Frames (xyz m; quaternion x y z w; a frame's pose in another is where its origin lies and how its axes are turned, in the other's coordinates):
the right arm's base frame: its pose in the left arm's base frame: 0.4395 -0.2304 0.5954 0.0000 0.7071 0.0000 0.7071
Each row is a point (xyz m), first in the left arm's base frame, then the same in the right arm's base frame.
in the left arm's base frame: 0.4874 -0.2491 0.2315
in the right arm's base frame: 0.3639 -0.0187 0.0479
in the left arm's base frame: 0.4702 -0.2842 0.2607
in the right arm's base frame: 0.3347 -0.0538 0.0307
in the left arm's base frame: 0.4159 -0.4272 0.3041
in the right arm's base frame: 0.2913 -0.1968 -0.0236
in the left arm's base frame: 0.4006 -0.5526 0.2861
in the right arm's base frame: 0.3093 -0.3222 -0.0389
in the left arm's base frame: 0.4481 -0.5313 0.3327
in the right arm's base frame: 0.2627 -0.3009 0.0086
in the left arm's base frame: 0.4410 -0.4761 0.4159
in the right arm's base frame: 0.1795 -0.2457 0.0015
